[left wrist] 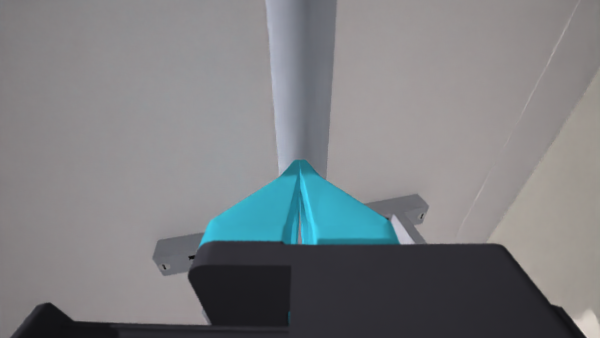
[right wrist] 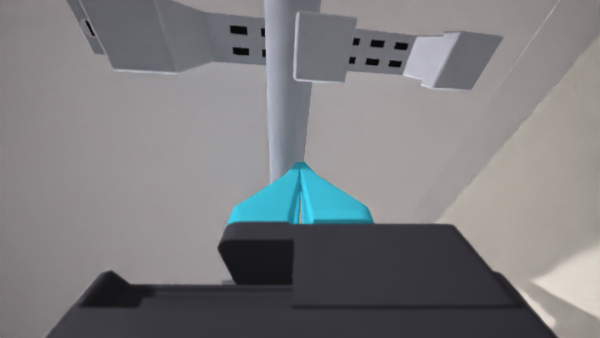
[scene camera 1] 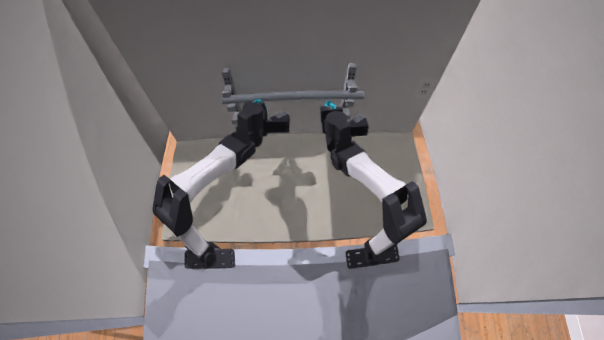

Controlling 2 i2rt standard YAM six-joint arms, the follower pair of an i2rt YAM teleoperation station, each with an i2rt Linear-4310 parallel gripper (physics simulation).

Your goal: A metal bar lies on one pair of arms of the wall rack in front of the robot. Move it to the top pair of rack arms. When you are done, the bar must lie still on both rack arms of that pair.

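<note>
The grey metal bar lies level across the wall rack. In the right wrist view it sits behind the lip of the middle rack arm, with the top rack arm to the left and a lower one to the right. My left gripper is shut, its cyan fingertips touching, with the bar seen beyond them. My right gripper is shut too, fingertips together and empty, close to the bar. Whether either touches the bar is unclear.
The left rack post and the right rack post stand on the grey back wall. Grey side panels flank the workspace. A beige mat lies below the arms. A wall outlet is at the right.
</note>
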